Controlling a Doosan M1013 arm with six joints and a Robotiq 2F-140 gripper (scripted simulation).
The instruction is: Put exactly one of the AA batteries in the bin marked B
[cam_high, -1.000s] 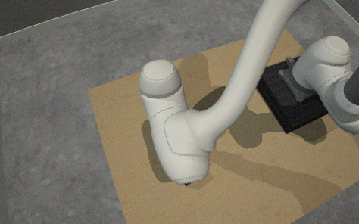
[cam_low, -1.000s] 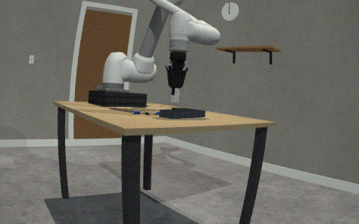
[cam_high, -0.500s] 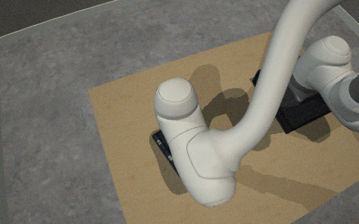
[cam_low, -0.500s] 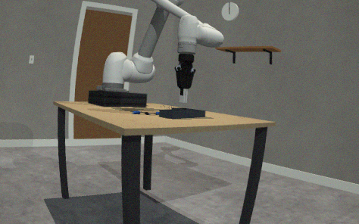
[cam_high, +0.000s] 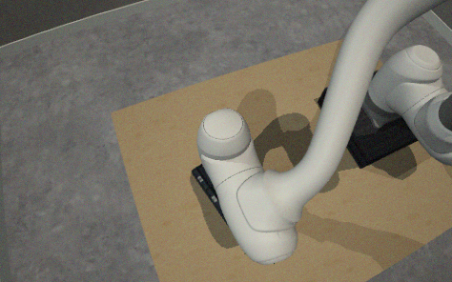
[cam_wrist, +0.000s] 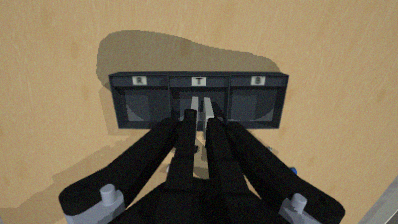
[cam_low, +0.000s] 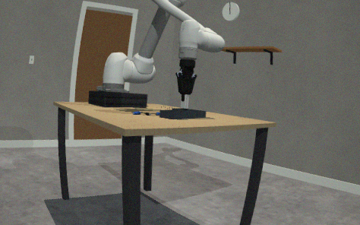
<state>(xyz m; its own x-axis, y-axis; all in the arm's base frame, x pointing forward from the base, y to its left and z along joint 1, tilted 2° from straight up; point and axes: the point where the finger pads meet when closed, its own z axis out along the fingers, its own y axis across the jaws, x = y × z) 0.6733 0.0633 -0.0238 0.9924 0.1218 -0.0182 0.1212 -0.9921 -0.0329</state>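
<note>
The bin strip is 60 mm below my hand. Round my hand: black battery: 90 mm behind, 70 mm below, 10 mm to the left; red battery: 150 mm behind, 70 mm below, 10 mm to the left.
</note>
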